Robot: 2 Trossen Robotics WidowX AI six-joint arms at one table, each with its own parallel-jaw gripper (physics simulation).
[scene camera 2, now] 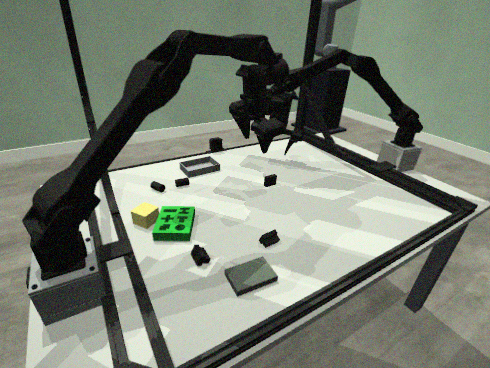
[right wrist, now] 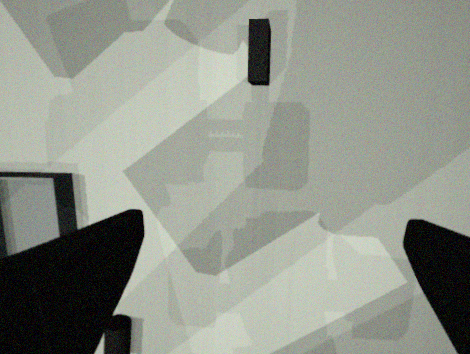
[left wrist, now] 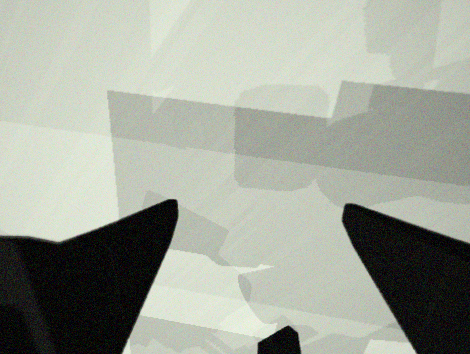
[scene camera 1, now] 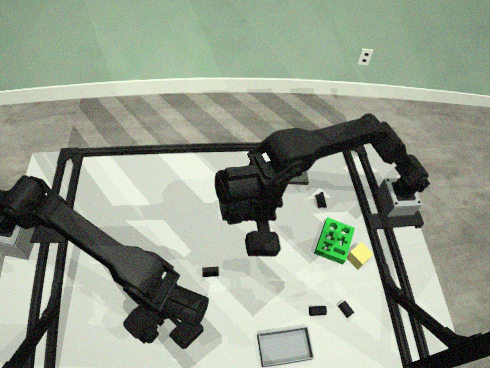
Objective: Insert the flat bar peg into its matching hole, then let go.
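A black flat-sided block (scene camera 1: pixel 210 271) (scene camera 2: pixel 270 180) (right wrist: pixel 259 51), which looks like the flat bar peg, lies on the table between the arms. The green hole board (scene camera 1: pixel 324 252) (scene camera 2: pixel 171 236) lies apart from it. Its straight slot (scene camera 1: pixel 340 250) (scene camera 2: pixel 170 210) is unfilled. My right gripper (scene camera 2: pixel 255 142) (right wrist: pixel 273 227) is open and empty above the table, with the peg beyond its fingers in the right wrist view. My left gripper (scene camera 1: pixel 165 332) (left wrist: pixel 259 209) is open and empty. In scene camera 2 it is mostly hidden behind the right gripper.
A yellow block (scene camera 1: pixel 360 256) (scene camera 2: pixel 145 215) stands beside the board. Black pegs (scene camera 1: pixel 317 310) (scene camera 1: pixel 346 309) (scene camera 1: pixel 320 200) (scene camera 2: pixel 269 238) lie around. A shallow tray (scene camera 1: pixel 259 350) (scene camera 2: pixel 200 172) and a grey slab (scene camera 2: pixel 251 276) are on the table. A black shape (left wrist: pixel 280 342) is cut off in the left wrist view.
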